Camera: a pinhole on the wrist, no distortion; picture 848 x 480 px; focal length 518.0 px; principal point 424.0 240.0 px. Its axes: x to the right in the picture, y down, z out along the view. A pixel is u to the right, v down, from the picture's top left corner.
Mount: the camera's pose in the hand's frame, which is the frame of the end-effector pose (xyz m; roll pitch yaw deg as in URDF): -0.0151 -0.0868 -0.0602 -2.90 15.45 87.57
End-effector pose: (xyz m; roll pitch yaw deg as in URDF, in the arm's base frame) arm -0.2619 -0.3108 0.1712 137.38 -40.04 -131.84
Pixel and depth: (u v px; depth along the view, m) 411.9 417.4 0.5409
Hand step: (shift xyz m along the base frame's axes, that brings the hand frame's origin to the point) -0.2730 0.2134 -0.3723
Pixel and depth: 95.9 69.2 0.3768
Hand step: -0.2919 -0.1901 -0.2690
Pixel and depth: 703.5 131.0 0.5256
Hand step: -0.4356 0.2521 0.0118
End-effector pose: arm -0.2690 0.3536 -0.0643 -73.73 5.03 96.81
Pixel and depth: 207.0 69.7 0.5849
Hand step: -0.5231 0.1107 0.3126
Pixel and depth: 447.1 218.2 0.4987
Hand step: -0.4134 -0.0577 0.0522
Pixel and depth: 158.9 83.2 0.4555
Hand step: -0.3869 0.0767 0.3012
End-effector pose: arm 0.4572 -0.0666 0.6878 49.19 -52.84 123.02
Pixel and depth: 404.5 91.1 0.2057
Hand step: 0.1284 0.0497 0.0660
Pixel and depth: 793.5 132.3 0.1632
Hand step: 0.0415 -0.0516 0.0714
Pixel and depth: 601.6 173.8 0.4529
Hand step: 0.2594 -0.1496 0.2414
